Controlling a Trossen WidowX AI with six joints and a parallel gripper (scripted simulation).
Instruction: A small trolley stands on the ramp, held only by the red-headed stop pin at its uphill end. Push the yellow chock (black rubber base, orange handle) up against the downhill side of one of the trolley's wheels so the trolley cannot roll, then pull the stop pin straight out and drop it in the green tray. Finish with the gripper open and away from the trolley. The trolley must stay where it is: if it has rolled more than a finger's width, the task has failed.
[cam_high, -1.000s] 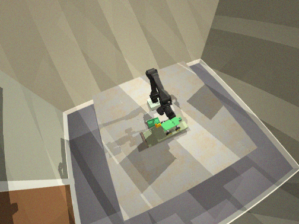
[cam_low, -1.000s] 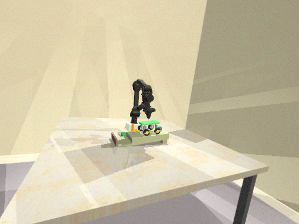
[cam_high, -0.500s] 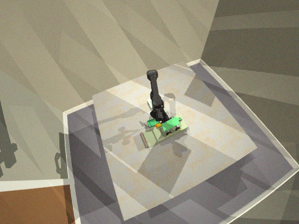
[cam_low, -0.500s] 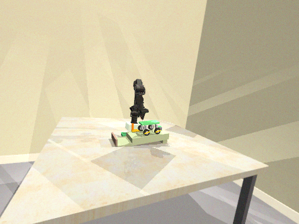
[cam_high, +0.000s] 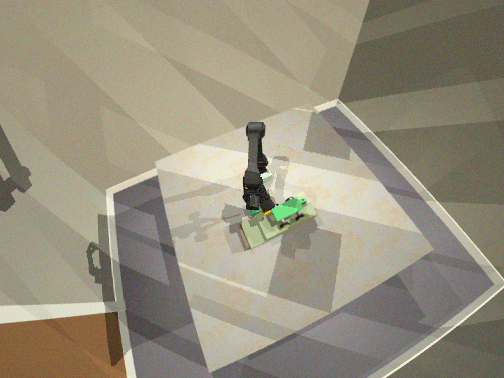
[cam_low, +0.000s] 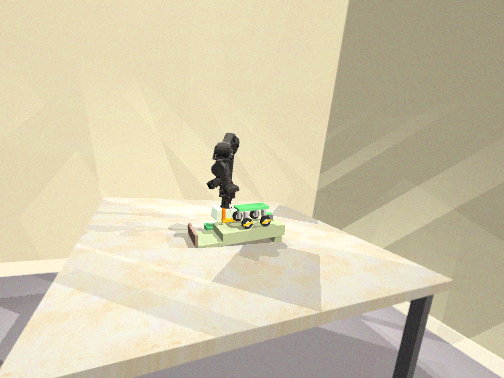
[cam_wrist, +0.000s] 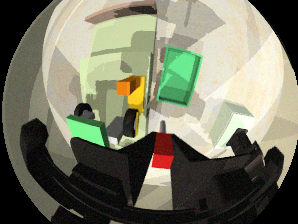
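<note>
Right now the green tray is 2 cm behind my gripper tip, 4 cm to the right of it and 15 cm below it. From my gripper tip the other things lie so: red-headed stop pin right at my gripper tip; then yellow chock 5 cm ahead, 1 cm to the right, 6 cm below; then trolley 10 cm ahead, 8 cm to the left, 3 cm below.
</note>
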